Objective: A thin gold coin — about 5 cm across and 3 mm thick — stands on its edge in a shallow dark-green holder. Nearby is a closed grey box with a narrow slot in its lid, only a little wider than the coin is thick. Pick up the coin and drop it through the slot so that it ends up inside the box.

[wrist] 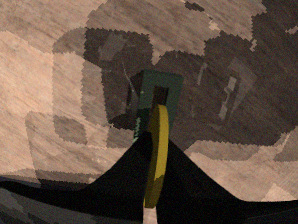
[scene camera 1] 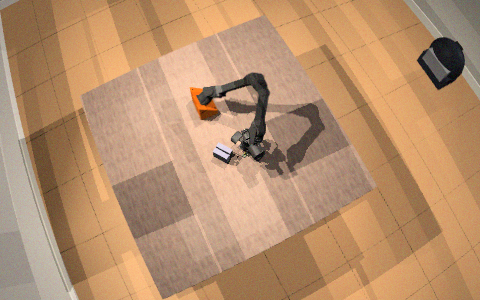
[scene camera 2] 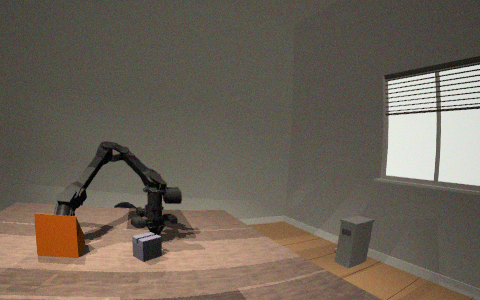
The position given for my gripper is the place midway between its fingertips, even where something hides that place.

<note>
I see my gripper (scene camera 2: 154, 240) and a gold coin (wrist: 159, 127).
My gripper is seen too in the wrist view (wrist: 152, 140).
</note>
